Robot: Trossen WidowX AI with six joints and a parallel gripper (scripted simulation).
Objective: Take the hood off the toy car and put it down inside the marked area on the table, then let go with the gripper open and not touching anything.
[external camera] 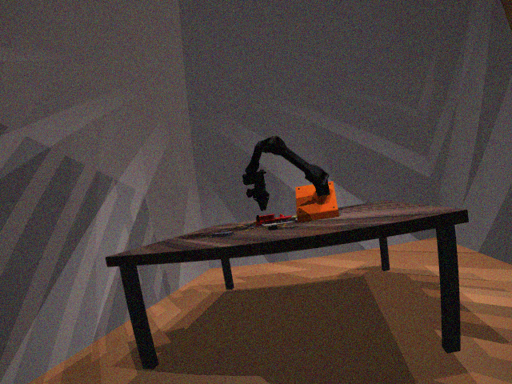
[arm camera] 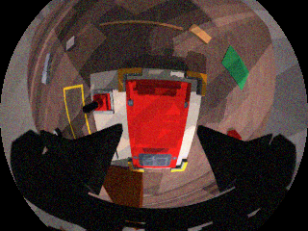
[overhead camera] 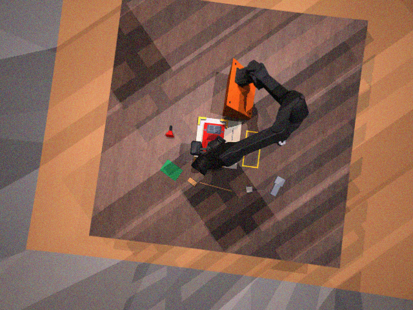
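The hood is 40 mm below my gripper tip. Round my gripper tip: tan chip: 170 mm ahead, 80 mm to the right, 70 mm below; thin stick: 180 mm ahead, 50 mm to the left, 70 mm below; green block: 130 mm ahead, 190 mm to the right, 80 mm below.
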